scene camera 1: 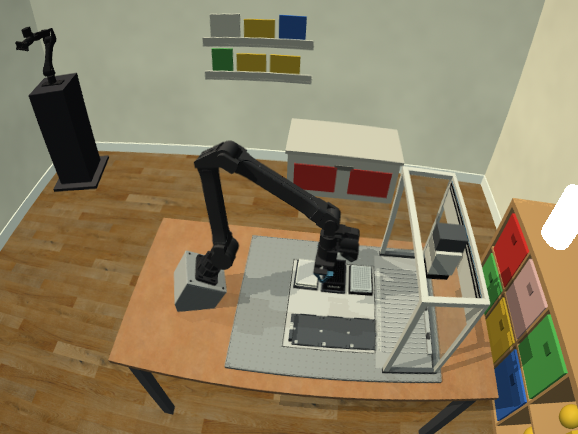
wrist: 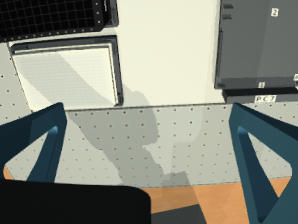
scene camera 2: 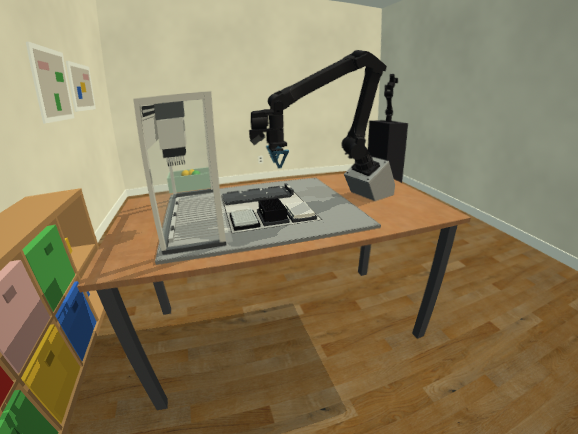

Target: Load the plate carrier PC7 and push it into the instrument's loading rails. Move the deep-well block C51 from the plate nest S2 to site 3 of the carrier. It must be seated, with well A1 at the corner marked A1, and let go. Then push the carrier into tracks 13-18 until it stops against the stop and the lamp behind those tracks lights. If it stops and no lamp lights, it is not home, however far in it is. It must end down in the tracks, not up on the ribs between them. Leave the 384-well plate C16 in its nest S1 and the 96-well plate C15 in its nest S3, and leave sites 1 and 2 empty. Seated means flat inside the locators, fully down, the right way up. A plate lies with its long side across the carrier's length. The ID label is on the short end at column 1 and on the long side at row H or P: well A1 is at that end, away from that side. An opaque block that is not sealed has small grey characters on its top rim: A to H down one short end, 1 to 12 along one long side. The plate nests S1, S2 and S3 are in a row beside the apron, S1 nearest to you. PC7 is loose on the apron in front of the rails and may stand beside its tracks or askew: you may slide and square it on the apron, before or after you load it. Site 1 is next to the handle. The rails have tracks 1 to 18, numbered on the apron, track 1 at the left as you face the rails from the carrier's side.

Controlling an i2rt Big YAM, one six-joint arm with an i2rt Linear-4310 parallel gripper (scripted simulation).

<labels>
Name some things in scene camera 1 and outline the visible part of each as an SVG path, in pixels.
A dark grey carrier PC7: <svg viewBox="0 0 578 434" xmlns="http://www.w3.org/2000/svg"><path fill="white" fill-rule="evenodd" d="M291 313L288 338L291 345L375 350L375 319Z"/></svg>
</labels>
